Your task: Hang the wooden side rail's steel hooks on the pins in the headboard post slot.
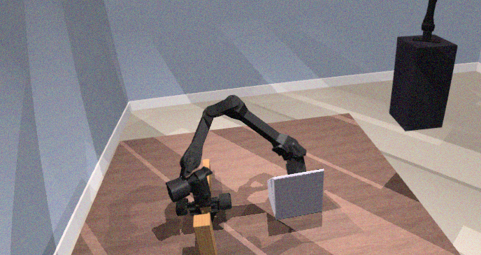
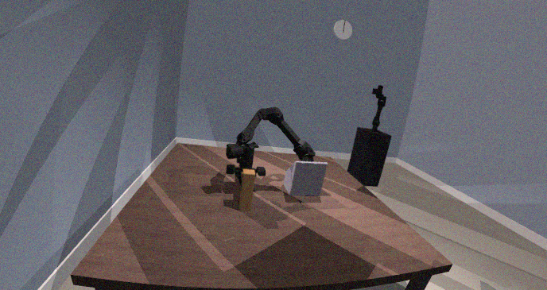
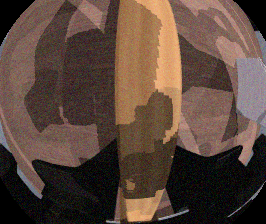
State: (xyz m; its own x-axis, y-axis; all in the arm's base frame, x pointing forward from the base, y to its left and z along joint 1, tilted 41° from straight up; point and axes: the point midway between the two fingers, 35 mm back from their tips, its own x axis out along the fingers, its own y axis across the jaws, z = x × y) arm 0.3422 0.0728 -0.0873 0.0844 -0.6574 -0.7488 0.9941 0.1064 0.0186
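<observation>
My gripper tip is 1 cm past the wooden headboard post, 12 cm to the right of it and 4 cm below it.
</observation>
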